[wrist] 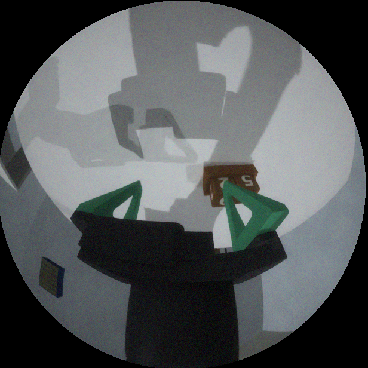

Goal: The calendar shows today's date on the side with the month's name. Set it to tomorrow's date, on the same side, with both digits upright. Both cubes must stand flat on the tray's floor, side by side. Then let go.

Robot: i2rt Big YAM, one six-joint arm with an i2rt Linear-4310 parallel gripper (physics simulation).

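Observation:
The brown calendar tray (206,173) stands on the white table, right of the middle of the wrist view. Two brown cubes with white digits are side by side at it. The left cube (216,196) shows a 2, upside down in this view, and part of another digit on its lower face. The right cube (255,187) shows a 5, also upside down in this view. My gripper (182,185) is open with nothing between its green fingers. Its right finger overlaps the cubes in the view and hides part of them. Whether the cubes lie flat on the tray's floor cannot be told.
The white table (310,125) carries large shadows of the arm and gripper. A blue-edged panel (50,277) is at the lower left, against the blue-grey wall. A dark, light-edged object (17,167) is at the far left.

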